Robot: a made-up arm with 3 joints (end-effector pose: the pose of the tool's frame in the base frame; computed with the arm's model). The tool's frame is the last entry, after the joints. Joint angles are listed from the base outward.
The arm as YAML. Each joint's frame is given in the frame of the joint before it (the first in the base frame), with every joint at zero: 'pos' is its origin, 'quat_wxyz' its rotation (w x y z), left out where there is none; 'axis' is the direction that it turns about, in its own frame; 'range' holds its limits. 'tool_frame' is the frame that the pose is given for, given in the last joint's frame.
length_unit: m
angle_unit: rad
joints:
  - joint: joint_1
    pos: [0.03, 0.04, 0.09]
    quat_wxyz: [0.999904, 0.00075, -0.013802, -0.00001]
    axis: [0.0, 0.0, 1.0]
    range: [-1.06, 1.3]
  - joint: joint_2
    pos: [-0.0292, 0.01, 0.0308]
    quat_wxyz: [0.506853, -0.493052, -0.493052, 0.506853]
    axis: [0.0, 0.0, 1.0]
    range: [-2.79, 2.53]
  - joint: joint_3
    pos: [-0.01, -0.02, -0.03]
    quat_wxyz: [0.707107, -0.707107, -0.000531, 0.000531]
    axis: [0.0, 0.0, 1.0]
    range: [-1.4, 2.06]
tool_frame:
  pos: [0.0, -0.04, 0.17]
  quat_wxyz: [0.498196, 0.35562, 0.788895, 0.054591]
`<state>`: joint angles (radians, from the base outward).
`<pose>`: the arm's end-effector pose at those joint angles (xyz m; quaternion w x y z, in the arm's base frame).
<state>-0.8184 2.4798 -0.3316</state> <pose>-0.0439 0.0205 0.2516 0.0924 -0.9479 0.1013 0.2875</pose>
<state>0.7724 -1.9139 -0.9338</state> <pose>-0.1028 0.1426 0.1276 0.7432 0.6608 -0.0959 -0.0425</pose>
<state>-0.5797 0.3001 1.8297</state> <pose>0.0351 0.0304 -0.0319 0.0670 0.4982 -0.1485 0.8516</pose>
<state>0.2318 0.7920 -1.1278</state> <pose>0.0430 -0.0900 0.0483 0.6733 -0.4335 -0.4221 0.4250</pose>
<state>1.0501 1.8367 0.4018</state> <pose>0.1288 -0.0583 0.1578 0.1151 -0.4849 -0.8663 -0.0333</pose>
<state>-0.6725 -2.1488 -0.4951</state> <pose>0.0963 0.1789 0.1804 0.5003 0.5495 -0.2957 -0.6002</pose>
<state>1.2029 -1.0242 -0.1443</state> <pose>-0.1043 0.0482 0.0257 0.9620 0.1569 -0.1032 0.1980</pose>
